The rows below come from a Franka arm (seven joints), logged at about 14 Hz.
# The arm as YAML. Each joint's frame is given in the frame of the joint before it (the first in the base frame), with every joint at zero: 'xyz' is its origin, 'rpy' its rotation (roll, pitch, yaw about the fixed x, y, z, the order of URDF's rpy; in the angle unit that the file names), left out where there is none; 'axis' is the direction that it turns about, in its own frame. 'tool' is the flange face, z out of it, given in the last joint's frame.
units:
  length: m
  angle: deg
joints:
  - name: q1
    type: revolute
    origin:
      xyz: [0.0, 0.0, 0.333]
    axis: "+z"
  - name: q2
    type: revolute
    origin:
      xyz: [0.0, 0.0, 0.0]
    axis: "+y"
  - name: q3
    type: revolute
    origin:
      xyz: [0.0, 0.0, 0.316]
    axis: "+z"
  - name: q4
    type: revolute
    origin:
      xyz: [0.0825, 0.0, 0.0]
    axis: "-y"
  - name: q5
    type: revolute
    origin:
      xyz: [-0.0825, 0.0, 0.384]
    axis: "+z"
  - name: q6
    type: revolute
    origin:
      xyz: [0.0, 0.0, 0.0]
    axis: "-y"
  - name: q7
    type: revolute
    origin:
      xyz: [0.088, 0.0, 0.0]
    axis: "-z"
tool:
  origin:
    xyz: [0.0, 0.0, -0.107]
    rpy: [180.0, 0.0, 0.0]
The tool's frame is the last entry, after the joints.
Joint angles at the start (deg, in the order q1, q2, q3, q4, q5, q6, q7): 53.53 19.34 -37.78 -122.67 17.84 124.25 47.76
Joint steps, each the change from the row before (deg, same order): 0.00 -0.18 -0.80 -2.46 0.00 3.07 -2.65; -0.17 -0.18 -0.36 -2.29 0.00 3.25 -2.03; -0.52 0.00 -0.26 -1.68 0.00 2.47 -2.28; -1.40 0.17 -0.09 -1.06 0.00 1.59 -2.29; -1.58 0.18 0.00 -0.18 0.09 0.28 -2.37; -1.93 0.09 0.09 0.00 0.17 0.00 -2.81; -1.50 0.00 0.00 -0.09 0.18 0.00 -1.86; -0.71 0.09 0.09 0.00 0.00 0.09 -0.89; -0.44 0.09 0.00 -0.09 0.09 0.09 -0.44; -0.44 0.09 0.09 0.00 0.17 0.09 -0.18; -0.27 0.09 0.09 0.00 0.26 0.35 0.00
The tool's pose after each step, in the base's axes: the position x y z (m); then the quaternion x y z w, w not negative. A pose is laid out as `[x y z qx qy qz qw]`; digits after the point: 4 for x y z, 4 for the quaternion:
[0.5140 0.1448 0.2501 0.9281 -0.3585 -0.0914 0.0425]
[0.5090 0.1337 0.2414 0.9322 -0.3505 -0.0806 0.0396]
[0.5059 0.1219 0.2345 0.9364 -0.3413 -0.0727 0.0381]
[0.5054 0.1054 0.2290 0.9384 -0.3366 -0.0686 0.0375]
[0.5074 0.0907 0.2270 0.9404 -0.3310 -0.0696 0.0362]
[0.5099 0.0743 0.2262 0.9427 -0.3242 -0.0718 0.0330]
[0.5111 0.0608 0.2256 0.9432 -0.3225 -0.0736 0.0302]
[0.5117 0.0551 0.2249 0.9440 -0.3203 -0.0738 0.0297]
[0.5116 0.0508 0.2239 0.9437 -0.3211 -0.0744 0.0295]
[0.5119 0.0476 0.2232 0.9428 -0.3236 -0.0745 0.0286]
[0.5127 0.0458 0.2228 0.9419 -0.3268 -0.0724 0.0271]

